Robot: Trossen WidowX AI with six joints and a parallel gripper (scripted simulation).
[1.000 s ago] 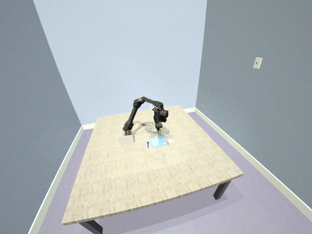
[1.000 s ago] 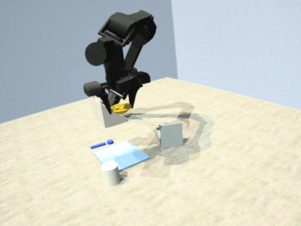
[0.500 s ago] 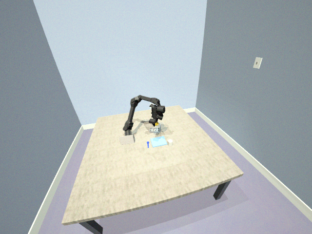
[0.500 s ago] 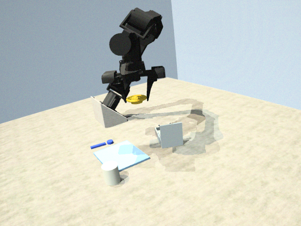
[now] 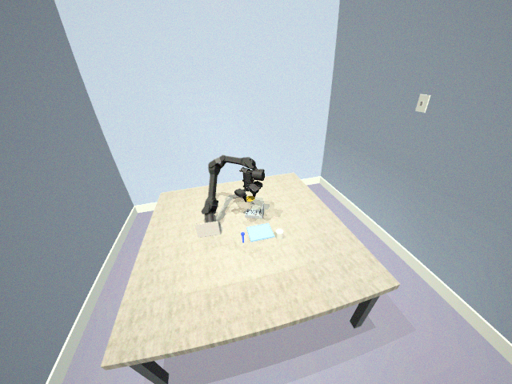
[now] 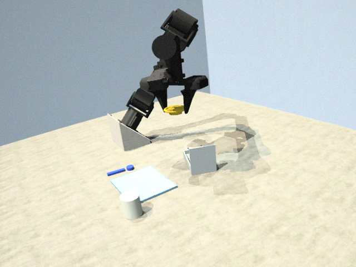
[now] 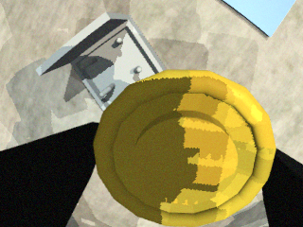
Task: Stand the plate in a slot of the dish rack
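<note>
Right now the grey dish rack is 3 cm ahead of my gripper tip, 4 cm to the left of it and 14 cm below it. The rest, counted from my gripper tip: light blue mat (1 cm ahead, 15 cm to the right, 16 cm below); blue spoon (10 cm behind, 14 cm to the right, 16 cm below); yellow plate (1 cm above).
</note>
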